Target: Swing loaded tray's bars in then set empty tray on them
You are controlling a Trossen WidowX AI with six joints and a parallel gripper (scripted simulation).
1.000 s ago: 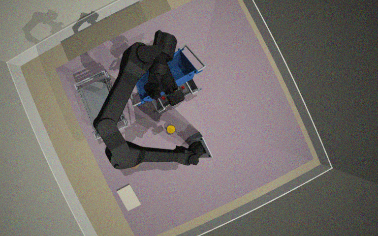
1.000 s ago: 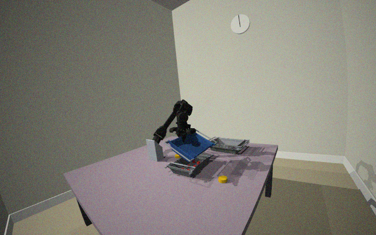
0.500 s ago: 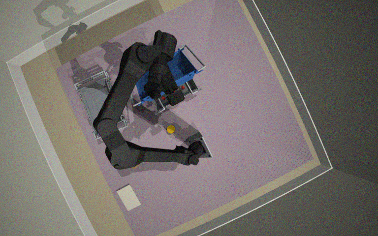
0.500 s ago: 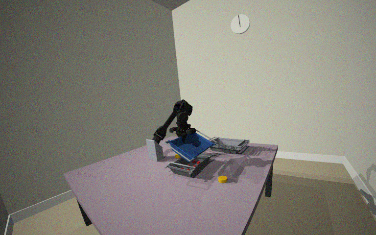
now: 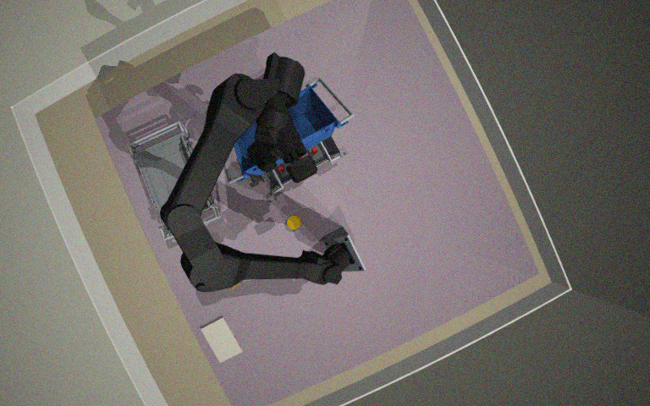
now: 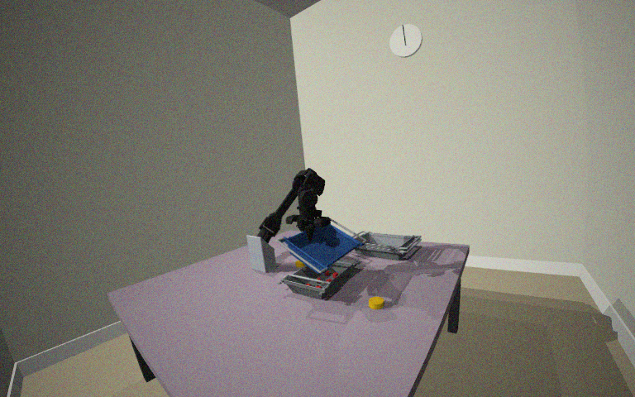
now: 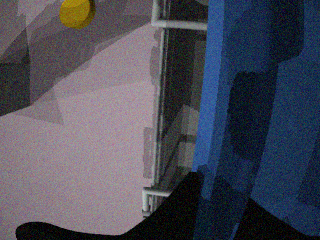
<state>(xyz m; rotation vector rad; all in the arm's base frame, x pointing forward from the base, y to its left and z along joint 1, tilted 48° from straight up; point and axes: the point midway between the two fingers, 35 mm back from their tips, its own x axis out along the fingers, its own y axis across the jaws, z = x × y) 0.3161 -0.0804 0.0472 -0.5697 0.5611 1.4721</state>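
Now: gripper tip 8 cm short of the blue tray and 1 cm above it. The rest, counted from my gripper tip: white pad 43 cm behind, 58 cm to the left, 18 cm below; cardboard box 20 cm behind, 44 cm to the left, 15 cm below.
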